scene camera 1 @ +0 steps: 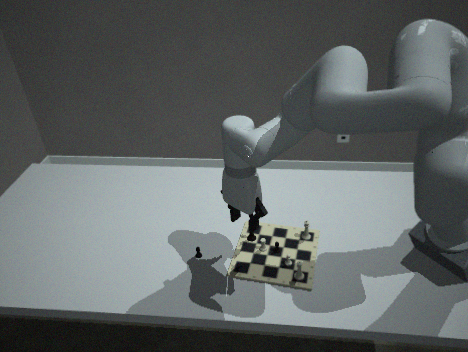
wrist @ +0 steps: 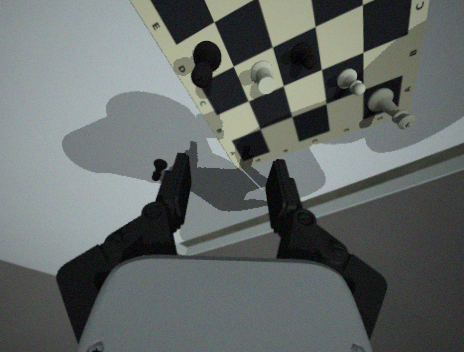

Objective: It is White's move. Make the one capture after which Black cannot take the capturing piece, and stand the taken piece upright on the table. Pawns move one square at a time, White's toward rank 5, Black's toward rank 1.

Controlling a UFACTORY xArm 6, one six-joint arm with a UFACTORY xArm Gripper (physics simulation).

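Frame: origin at the arm's base, x ahead, y left, z up, level; metres.
Where they show: gripper, fingertip midpoint: (scene camera 1: 244, 224) (wrist: 230, 170); arm's base, link origin: (scene camera 1: 454, 228).
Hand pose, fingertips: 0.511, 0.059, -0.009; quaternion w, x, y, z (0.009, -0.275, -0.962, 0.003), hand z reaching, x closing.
Each offset is from my fingertips to the top centre of the thing, as dx, dy, dz. "pt": to the spot under its first point. Level surfaces: height alone.
My gripper (scene camera 1: 248, 216) (wrist: 230, 170) is open and empty, above the board's left side. The chequered board {pt +0.011, +0.092, -0.099} (scene camera 1: 235, 276) (wrist: 245, 165) carries a tall black piece {-0.006, -0.053, -0.034} (scene camera 1: 252, 232) (wrist: 206, 56) on a light square at the left edge, row D. A white pawn {-0.045, -0.017, -0.065} (scene camera 1: 263, 245) (wrist: 262, 75) and a black pawn {-0.083, -0.017, -0.066} (scene camera 1: 277, 247) (wrist: 302, 54) stand in neighbouring squares of row C. Another white pawn {-0.118, +0.025, -0.066} (scene camera 1: 288, 261) (wrist: 347, 78) is on a dark square in row B. A tall white piece {-0.150, +0.065, -0.045} (scene camera 1: 299, 271) (wrist: 384, 101) stands at the front right corner. A loose black pawn {+0.128, +0.032, -0.072} (scene camera 1: 198, 252) (wrist: 159, 170) stands upright on the table.
Another tall white piece {-0.157, -0.084, -0.034} (scene camera 1: 306, 231) stands near the board's back right corner. The white table {dz -0.104} (scene camera 1: 100, 210) extends left of the board, with arm shadows across it. The robot base (scene camera 1: 442, 260) is at the right. A wall rises behind the table.
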